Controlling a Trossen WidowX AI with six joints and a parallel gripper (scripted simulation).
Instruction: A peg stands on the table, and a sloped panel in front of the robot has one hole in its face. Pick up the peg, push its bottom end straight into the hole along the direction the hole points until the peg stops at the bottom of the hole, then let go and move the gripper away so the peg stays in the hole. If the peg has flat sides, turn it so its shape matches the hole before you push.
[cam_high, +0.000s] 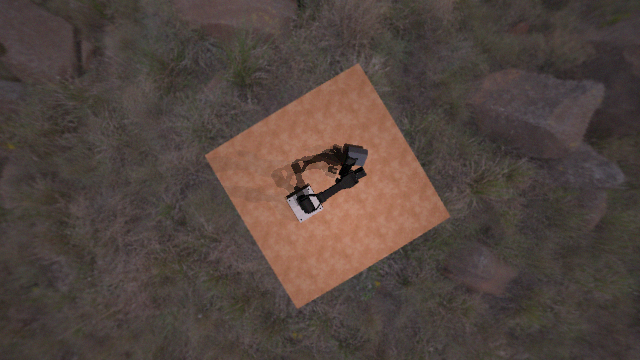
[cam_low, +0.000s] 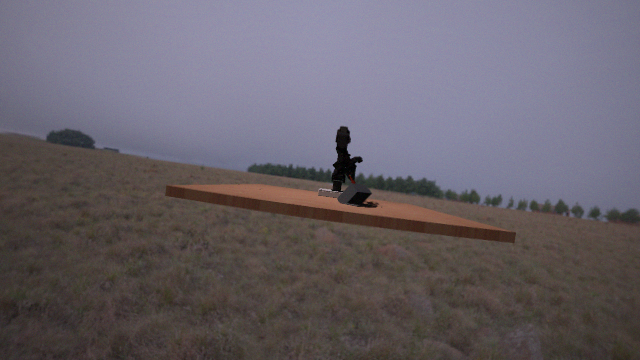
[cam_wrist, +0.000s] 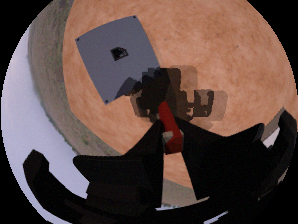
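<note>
The grey sloped panel is 120 mm ahead of my gripper tip, 80 mm below it and 20 mm to the right of it. The rest, counted from my gripper tip: dark red peg (10 mm above).
</note>
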